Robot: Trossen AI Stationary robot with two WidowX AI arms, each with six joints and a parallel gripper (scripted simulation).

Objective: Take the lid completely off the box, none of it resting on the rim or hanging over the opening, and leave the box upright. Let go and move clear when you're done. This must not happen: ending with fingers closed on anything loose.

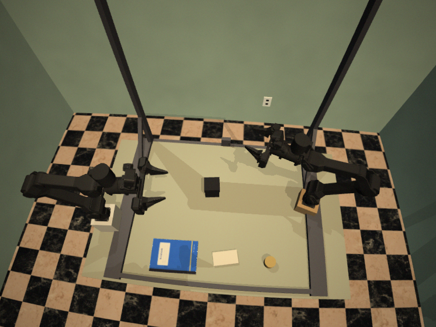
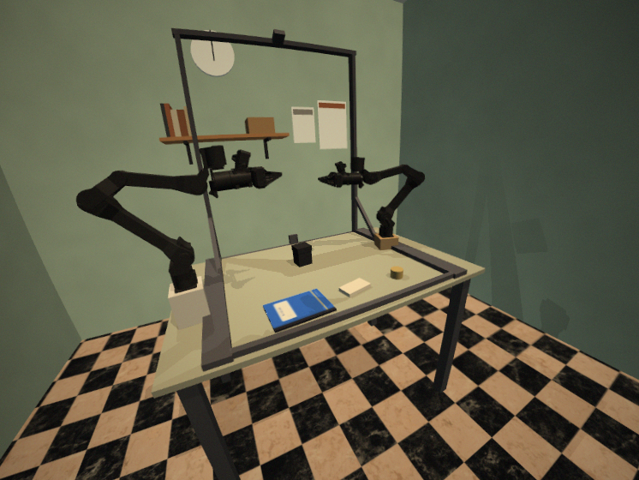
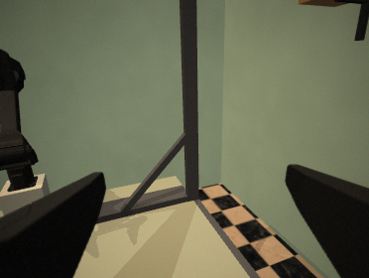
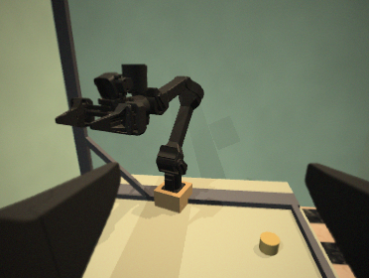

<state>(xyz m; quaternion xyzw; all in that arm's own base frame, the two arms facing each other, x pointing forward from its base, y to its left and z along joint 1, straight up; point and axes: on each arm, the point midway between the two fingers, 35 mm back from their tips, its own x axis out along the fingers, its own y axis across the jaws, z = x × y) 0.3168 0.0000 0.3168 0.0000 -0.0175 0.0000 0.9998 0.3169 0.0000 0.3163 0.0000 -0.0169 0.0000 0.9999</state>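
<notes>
Now: the black lid 15 cm behind my right hand, 19 cm to the left of it and 35 cm below it. From my right hand the other things lie so: blue book: 16 cm ahead, 1 cm to the right, 43 cm below; cream card: 18 cm ahead, 22 cm to the left, 43 cm below; black box: 15 cm behind, 19 cm to the left, 39 cm below.
My left hand is 30 mm short of the black lid, 180 mm to the left of it and 300 mm above it. Also, from my left hand: blue book (340 mm ahead, 380 mm to the right, 370 mm below); cream card (370 mm ahead, 150 mm to the right, 370 mm below); black box (30 mm ahead, 180 mm to the right, 330 mm below).
</notes>
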